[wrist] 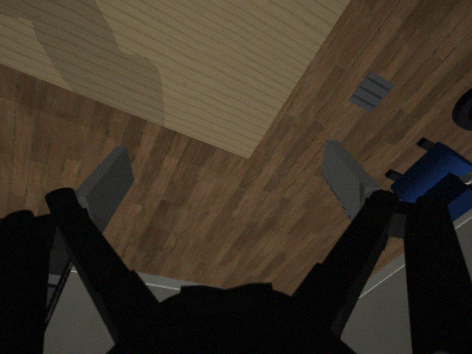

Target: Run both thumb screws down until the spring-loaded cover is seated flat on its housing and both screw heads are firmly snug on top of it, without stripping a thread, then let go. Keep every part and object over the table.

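Observation:
My gripper (227, 160) is open, with its two grey finger pads wide apart and nothing between them. The fingers show over the wooden floor, beyond a corner of the light wooden table (215, 65). The spring-loaded cover, its housing and the two thumb screws do not show in the wrist view. A dark shadow falls across the left part of the table top.
A grey slatted floor vent (371, 92) lies right of the table. A blue object (431, 167) with dark feet is at the right, below a dark round thing (465, 111) at the right edge. Pale walls with a light skirting run along the bottom.

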